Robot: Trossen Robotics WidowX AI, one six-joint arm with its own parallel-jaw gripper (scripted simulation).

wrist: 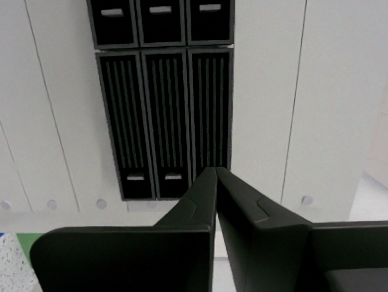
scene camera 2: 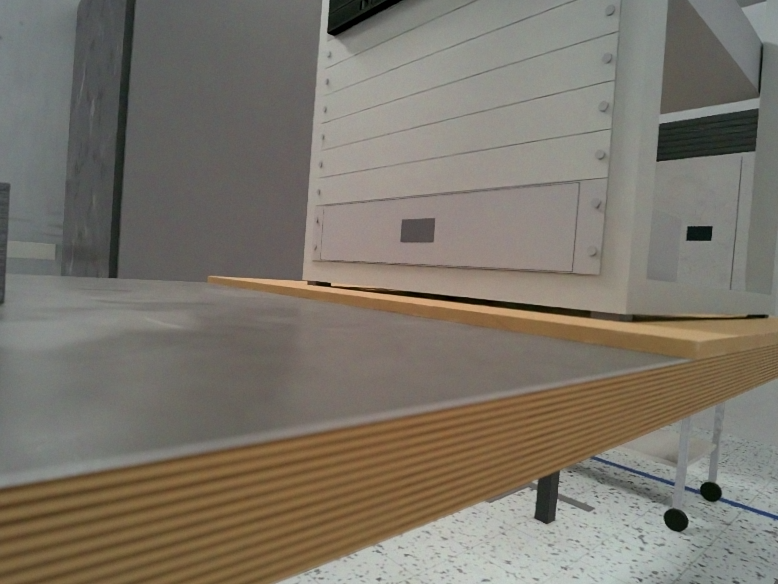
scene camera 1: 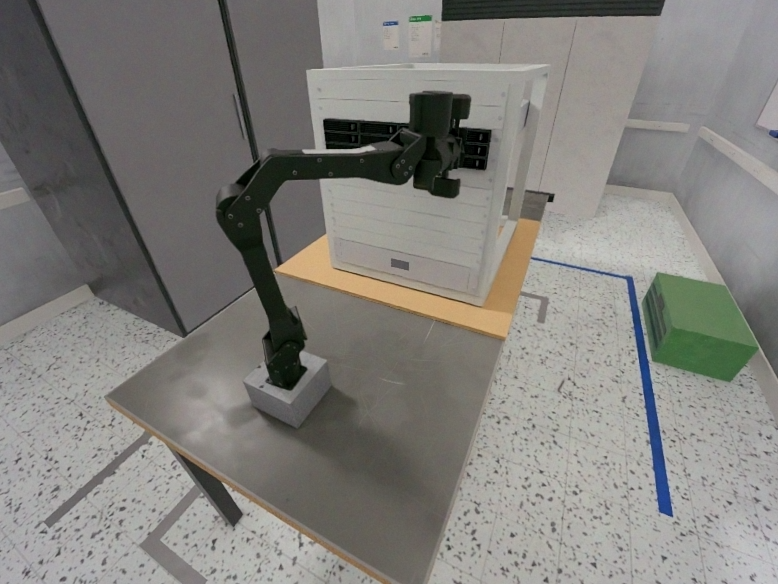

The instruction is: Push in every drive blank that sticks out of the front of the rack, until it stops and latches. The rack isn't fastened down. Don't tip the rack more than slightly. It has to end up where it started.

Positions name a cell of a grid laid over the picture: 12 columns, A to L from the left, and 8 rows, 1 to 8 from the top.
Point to a black drive blank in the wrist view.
At F2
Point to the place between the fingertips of my gripper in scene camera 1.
At H2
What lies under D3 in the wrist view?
A black drive blank.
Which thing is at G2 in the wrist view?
A black drive blank.
